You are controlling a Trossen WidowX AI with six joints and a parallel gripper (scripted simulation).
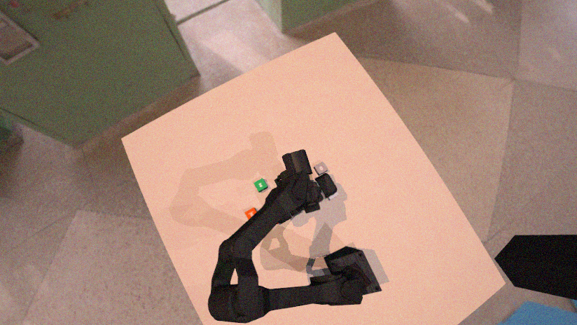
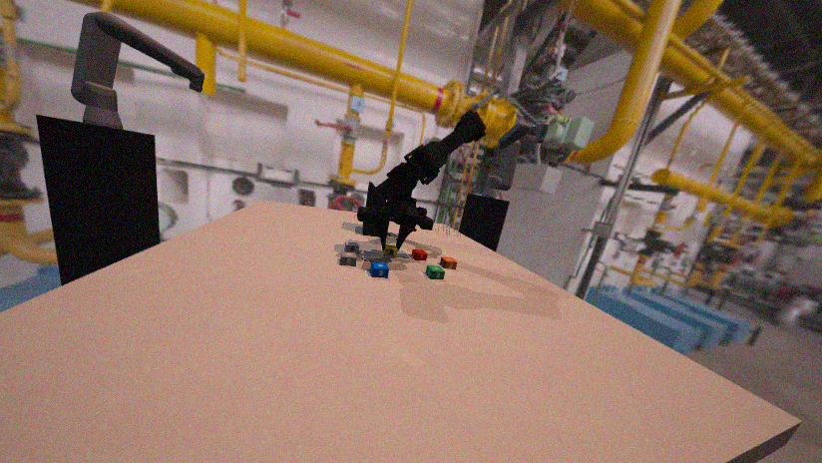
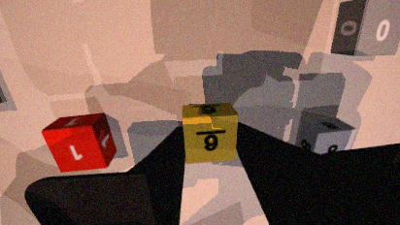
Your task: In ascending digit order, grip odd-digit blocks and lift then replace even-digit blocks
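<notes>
Now: gripper tip 90 mm to the left of the white block, 30 mm past it and 10 mm above it. Round my gripper tip: blue block: 110 mm ahead, 60 mm to the right, 10 mm below; yellow block: right at my gripper tip; red block: 90 mm to the left, 10 mm below.
</notes>
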